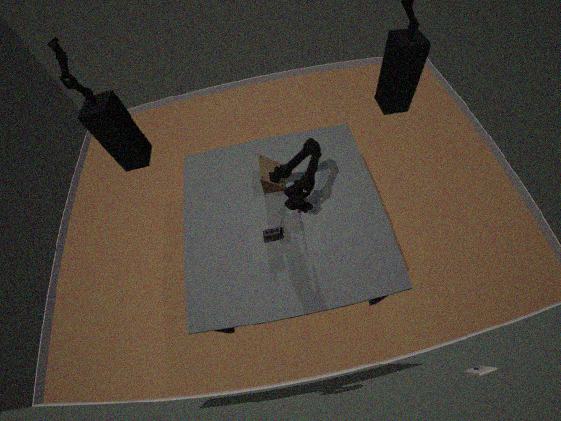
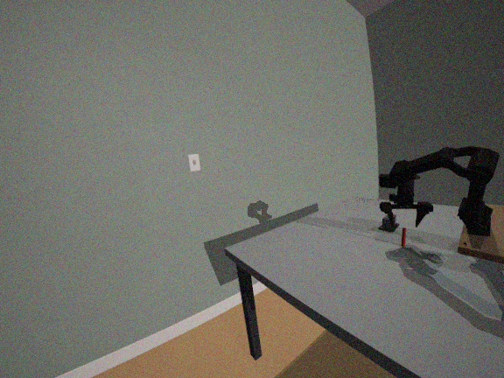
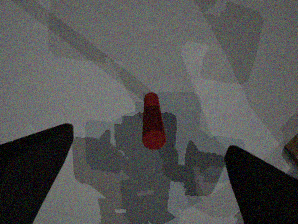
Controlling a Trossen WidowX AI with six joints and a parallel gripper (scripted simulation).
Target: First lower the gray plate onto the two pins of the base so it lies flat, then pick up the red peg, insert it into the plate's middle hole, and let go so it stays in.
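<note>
Now: gripper tip 5 cm above the red peg. From my gripper tip the other things lie so: gray plate: 19 cm to the right, 12 cm ahead, 4 cm below; then dark base: 18 cm to the right, 12 cm ahead, 8 cm below.
</note>
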